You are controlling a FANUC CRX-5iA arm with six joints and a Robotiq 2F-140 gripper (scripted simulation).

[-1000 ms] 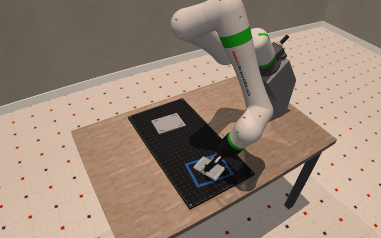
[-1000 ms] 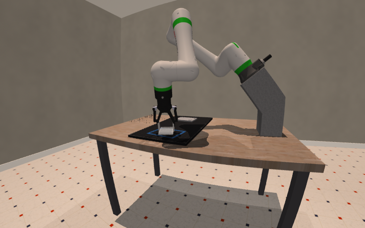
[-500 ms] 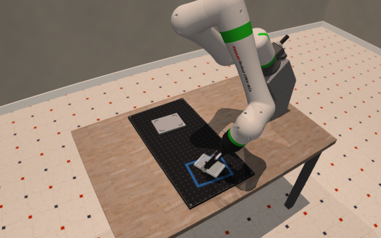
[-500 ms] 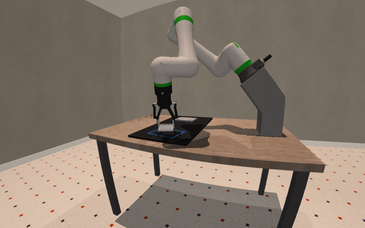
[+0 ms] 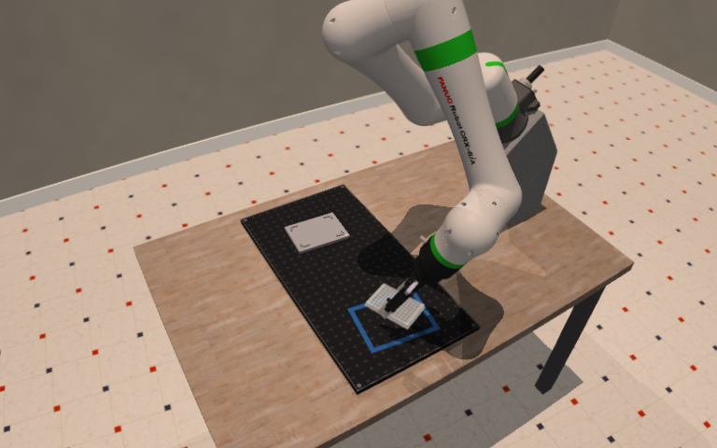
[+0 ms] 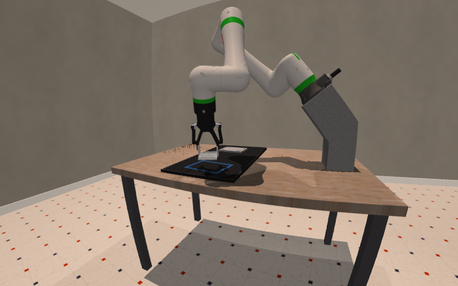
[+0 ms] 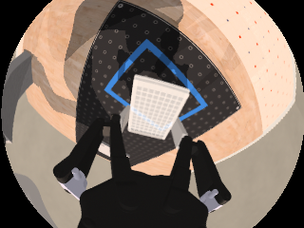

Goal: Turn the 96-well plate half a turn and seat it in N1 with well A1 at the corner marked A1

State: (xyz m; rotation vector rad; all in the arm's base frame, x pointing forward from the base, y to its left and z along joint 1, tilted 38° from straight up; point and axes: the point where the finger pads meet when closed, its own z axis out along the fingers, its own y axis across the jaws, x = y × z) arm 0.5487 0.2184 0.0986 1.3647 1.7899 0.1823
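Now: the grey plate nest N1 20 mm ahead of my hand, 390 mm to the right of it and 70 mm below it. The rest, counted from my hand: white 96-well plate: 30 mm below.
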